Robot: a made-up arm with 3 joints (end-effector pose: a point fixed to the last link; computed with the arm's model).
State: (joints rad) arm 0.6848 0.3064 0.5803
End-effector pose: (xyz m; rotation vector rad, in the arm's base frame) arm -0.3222 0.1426 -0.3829 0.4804 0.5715 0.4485
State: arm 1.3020 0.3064 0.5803
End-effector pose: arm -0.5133 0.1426 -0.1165 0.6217 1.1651 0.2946
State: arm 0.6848 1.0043 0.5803
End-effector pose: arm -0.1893 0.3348 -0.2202 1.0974 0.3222 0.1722
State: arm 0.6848 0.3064 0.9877
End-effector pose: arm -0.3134 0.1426 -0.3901 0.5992 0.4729 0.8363
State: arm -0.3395 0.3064 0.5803
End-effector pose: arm 0.2024 0.1426 -0.4503 0.1976 -0.4163 0.6222
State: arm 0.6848 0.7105 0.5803
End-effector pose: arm -0.2555 0.2722 -0.3012 0.8421 0.4333 0.2934
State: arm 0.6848 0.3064 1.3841
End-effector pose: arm -0.3046 0.1467 -0.3956 0.7047 0.3579 1.2122
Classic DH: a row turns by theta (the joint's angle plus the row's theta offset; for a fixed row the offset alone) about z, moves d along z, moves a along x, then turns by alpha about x. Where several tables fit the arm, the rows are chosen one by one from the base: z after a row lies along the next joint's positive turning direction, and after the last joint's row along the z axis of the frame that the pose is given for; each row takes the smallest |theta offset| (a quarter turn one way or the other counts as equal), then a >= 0, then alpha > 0; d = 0 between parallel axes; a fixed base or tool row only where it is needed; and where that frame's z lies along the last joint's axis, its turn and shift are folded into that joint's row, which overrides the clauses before.
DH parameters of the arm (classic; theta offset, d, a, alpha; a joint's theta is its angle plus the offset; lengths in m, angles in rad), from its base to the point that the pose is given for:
base (fixed): 0 0.05 0 -1.5708
joint 1: 1.5708 -0.05 0.17 1.5708
joint 2: 1.5708 0.03 0.1 -1.5708
joint 3: -0.7854 0 -0.0283 0
tool (fixed): -0.7854 -0.41 0 0

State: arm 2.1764 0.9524 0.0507
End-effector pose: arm -0.2885 0.3299 0.2364 0.5824 1.9567 -0.9901
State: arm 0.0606 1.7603 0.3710
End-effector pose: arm 0.0174 0.3387 0.0289 1.7423 -0.2820 0.2164
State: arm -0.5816 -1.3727 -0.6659
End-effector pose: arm 0.1914 -0.4330 -0.2376 -1.1429 -0.9303 -0.9438
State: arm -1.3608 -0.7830 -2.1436
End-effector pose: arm 0.5436 -0.2487 -0.0413 1.0693 -1.5625 -2.1631
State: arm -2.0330 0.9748 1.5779
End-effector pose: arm 0.2764 0.3343 0.2438 -1.0978 -2.1511 1.8650
